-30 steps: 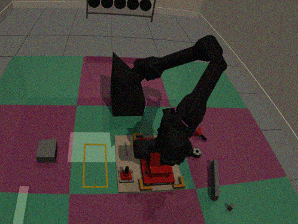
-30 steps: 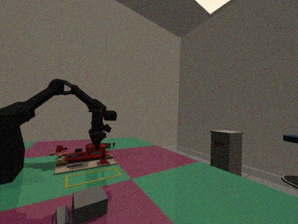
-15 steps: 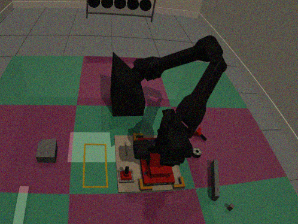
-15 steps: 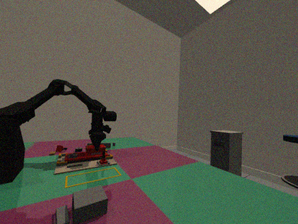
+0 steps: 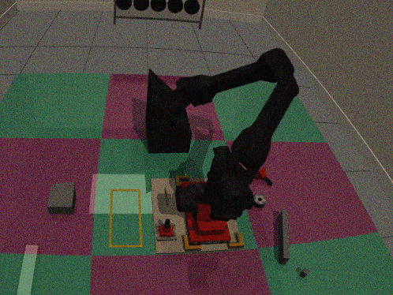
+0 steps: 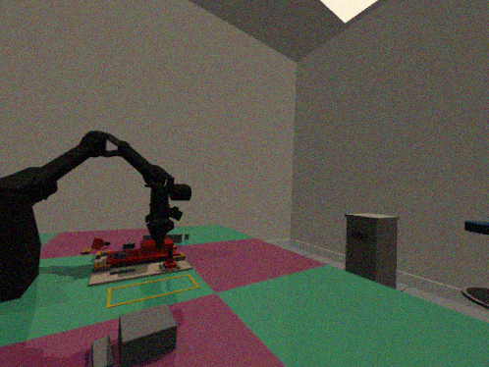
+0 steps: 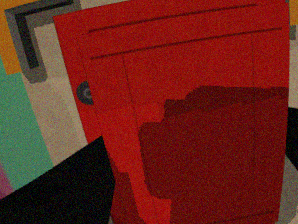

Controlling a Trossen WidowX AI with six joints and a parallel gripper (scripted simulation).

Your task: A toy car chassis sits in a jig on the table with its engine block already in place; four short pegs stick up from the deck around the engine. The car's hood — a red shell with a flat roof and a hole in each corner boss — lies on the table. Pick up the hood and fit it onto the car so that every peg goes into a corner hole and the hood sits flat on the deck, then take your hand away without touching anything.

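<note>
Right now my gripper tip is 1 cm below the red hood. Round my gripper tip: wheel 5 cm behind, 18 cm to the left, 3 cm below; then grey engine block 2 cm below; then tan jig 4 cm behind, 1 cm to the right, 3 cm below.
</note>
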